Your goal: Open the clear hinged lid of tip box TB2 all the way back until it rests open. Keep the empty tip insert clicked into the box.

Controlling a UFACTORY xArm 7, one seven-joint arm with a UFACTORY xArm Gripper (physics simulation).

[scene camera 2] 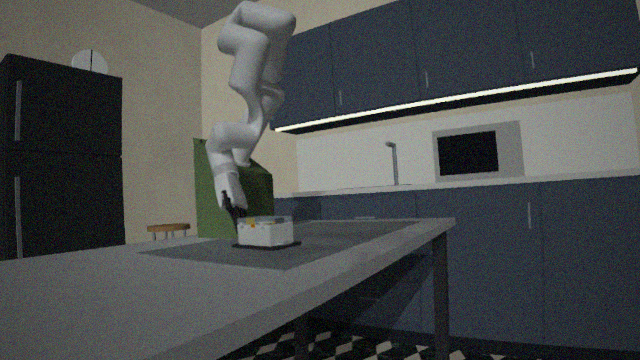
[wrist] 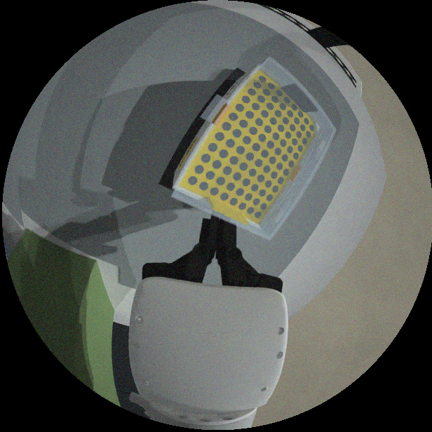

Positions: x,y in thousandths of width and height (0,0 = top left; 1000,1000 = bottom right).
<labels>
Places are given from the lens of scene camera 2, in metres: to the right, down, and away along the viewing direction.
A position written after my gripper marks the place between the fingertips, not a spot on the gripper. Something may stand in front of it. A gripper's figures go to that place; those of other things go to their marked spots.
my gripper (scene camera 2: 380,646): -0.21, 0.14, 0.93
dark base (scene camera 2: 427,660): -0.11, 0.14, 0.83
</labels>
